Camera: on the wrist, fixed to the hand. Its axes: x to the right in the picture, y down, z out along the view.
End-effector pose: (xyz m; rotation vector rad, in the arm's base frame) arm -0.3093 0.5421 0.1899 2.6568 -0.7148 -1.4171
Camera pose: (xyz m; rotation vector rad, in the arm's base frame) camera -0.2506 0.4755 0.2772 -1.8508 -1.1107 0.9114
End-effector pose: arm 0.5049 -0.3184 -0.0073 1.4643 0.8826 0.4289
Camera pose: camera 0.4329 -0.2479 0.0658 0.4901 1.6790 -0.9421
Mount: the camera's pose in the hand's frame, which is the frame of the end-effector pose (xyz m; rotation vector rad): -0.0120 0.0594 -0.1088 0.1527 -0.1212 -1.6380
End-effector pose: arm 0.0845 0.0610 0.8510 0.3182 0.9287 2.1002
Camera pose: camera 0.0036 -0.0278 0.8182 -0.2293 0.7808 0.4987
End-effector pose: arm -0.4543 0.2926 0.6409 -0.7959 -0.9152 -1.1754
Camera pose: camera -0.3792 0.2132 0.5812 0.2204 -1.8109 -2.3748
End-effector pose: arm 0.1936 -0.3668 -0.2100 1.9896 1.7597 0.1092
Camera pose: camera 0.2061 -0.3495 -0.0873 0.1215 2.7061 -0.6520
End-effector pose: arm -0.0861 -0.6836 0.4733 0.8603 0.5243 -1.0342
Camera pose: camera -0.0365 -0.5740 0.4412 0.3382 1.0838 -2.6028
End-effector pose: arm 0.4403 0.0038 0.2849 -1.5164 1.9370 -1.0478
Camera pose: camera 0.3267 0.0519 0.3022 2.7280 -0.1147 1.3619
